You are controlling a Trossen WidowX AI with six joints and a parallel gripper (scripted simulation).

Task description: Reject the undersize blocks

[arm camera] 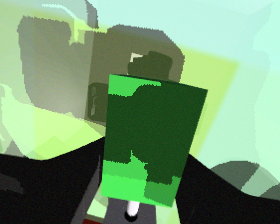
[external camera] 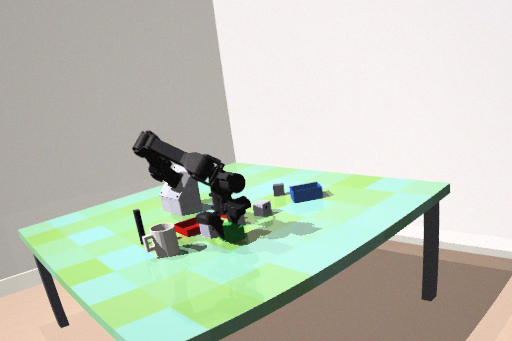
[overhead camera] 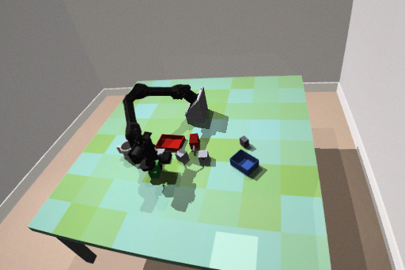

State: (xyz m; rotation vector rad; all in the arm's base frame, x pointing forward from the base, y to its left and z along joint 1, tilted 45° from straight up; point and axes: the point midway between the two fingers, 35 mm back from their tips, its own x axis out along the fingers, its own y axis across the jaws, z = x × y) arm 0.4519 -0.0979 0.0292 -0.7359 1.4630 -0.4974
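My gripper tip is now 10 mm past the green GO gauge and 20 mm below it. The rest, counted from my gripper tip: steel block 100 mm behind, 220 mm to the left, 10 mm above; mug 70 mm behind, 200 mm to the right, 20 mm above; red reject tray 190 mm behind.
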